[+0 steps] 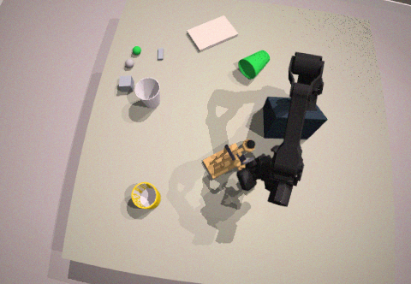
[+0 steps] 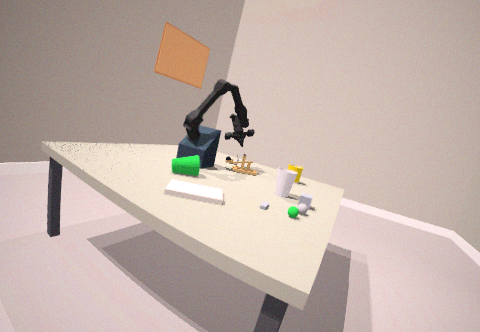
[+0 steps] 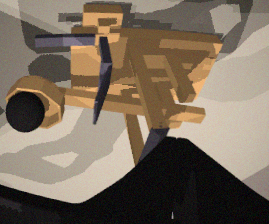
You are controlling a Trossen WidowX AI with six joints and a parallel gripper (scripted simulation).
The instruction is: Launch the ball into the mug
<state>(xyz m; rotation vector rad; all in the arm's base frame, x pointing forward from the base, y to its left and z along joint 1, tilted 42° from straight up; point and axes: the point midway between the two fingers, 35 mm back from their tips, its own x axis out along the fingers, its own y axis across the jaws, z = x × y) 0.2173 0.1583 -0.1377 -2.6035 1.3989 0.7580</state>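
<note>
The small black ball is 40 mm behind my gripper tip, 100 mm to the right of it and 80 mm below it. From my gripper tip the other things lie so: yellow mug: 340 mm ahead, 80 mm to the left, 110 mm below; white cup: 340 mm ahead, 310 mm to the right, 110 mm below; tan wooden catapult: 20 mm ahead, 60 mm to the right, 90 mm below.
</note>
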